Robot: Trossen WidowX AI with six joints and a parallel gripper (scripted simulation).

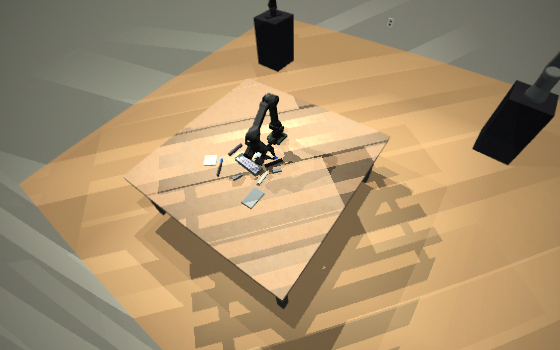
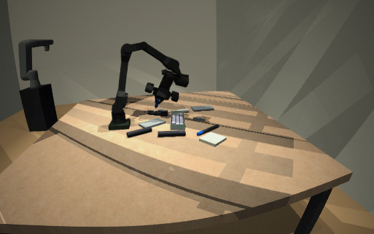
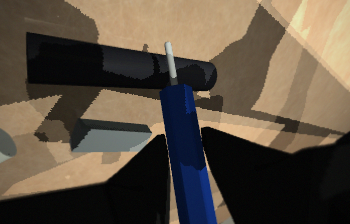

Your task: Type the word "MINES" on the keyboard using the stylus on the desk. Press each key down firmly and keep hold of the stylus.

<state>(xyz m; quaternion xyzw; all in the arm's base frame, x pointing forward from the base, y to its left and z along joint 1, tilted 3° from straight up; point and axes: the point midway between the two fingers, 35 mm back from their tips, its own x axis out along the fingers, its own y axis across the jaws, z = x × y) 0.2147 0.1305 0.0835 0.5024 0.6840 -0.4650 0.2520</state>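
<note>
Now: the white cylinder 13 cm ahead of my gripper tip, 1 cm to the left of it and 6 cm below it. Also, from my gripper tip: blue stylus: 1 cm to the right, 1 cm below; blue pen: 21 cm ahead, 29 cm to the right, 6 cm below; grey slab: 3 cm behind, 15 cm to the right, 6 cm below.
</note>
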